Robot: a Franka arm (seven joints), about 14 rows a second.
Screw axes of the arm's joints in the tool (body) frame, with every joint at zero. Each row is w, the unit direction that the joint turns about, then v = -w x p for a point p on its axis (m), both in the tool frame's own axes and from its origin. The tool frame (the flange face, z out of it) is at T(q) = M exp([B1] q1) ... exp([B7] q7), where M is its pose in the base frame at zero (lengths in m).
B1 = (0, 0, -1, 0.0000, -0.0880, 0.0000)
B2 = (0, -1, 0, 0.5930, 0.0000, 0.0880)
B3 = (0, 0, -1, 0.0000, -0.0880, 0.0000)
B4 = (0, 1, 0, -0.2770, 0.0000, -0.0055)
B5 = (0, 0, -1, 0.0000, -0.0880, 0.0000)
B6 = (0, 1, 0, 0.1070, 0.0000, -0.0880)
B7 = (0, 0, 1, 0.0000, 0.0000, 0.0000)
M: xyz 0.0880 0.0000 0.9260 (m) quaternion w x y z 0 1 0 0
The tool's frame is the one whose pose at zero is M.
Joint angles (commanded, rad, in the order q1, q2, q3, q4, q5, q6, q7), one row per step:
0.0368 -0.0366 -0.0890 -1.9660 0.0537 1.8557 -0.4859
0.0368 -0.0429 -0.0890 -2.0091 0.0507 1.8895 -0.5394
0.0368 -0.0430 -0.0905 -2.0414 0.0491 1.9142 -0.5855
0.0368 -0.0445 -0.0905 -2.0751 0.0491 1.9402 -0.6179
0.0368 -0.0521 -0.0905 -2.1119 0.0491 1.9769 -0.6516
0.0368 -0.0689 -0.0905 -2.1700 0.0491 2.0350 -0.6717
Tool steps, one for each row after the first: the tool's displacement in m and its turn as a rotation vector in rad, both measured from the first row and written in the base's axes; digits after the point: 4 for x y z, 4 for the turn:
-0.0047 -0.0002 -0.0141 0.0011 0.0002 0.0528
-0.0082 -0.0010 -0.0271 0.0033 0.0052 0.0967
-0.0123 -0.0009 -0.0398 0.0061 0.0096 0.1278
-0.0168 -0.0009 -0.0498 0.0077 0.0004 0.1598
-0.0251 -0.0009 -0.0629 0.0069 -0.0173 0.1774

